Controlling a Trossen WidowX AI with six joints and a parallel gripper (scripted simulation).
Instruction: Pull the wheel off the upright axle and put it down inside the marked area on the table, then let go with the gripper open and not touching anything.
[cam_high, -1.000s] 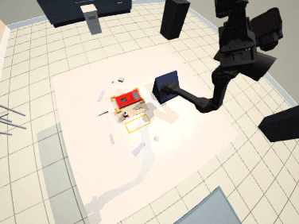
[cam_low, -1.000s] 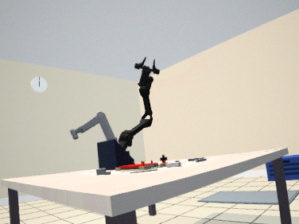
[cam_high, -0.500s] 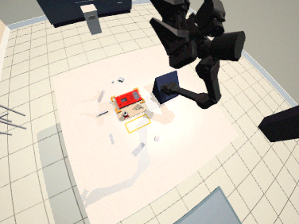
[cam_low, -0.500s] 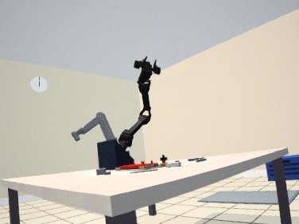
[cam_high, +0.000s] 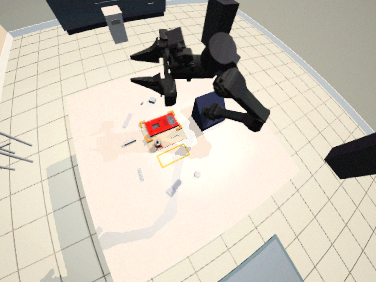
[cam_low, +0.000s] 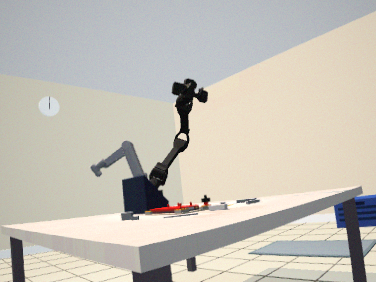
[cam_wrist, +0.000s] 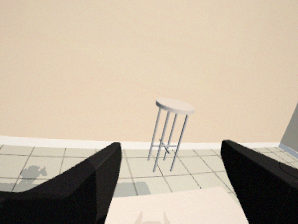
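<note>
The dark wheel lies 530 mm below my gripper tip, 20 mm to the right of it and 20 mm behind it. From my gripper tip the other things lie so: upright axle 540 mm below, 20 mm to the right, 20 mm behind.
</note>
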